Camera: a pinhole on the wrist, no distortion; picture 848 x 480 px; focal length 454.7 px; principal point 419.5 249.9 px. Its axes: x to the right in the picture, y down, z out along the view. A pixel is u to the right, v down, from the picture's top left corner.
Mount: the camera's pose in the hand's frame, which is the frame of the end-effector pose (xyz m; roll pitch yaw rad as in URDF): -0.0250 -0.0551 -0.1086 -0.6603 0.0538 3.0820
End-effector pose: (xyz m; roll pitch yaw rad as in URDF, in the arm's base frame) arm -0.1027 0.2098 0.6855 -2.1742 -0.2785 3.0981
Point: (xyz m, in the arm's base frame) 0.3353 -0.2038 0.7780
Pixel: 746 331
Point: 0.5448 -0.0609 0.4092
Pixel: outside the picture
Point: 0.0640 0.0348 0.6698
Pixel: 674 84
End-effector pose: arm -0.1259 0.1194 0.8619 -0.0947 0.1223 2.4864
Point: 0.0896 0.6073 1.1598
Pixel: 292 375
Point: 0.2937 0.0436 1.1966
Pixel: 802 152
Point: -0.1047 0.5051 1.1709
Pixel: 193 229
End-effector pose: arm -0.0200 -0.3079 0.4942 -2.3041 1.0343 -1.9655
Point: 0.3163 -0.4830 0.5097
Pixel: 354 199
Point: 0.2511 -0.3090 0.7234
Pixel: 708 164
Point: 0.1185 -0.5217 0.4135
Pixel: 66 223
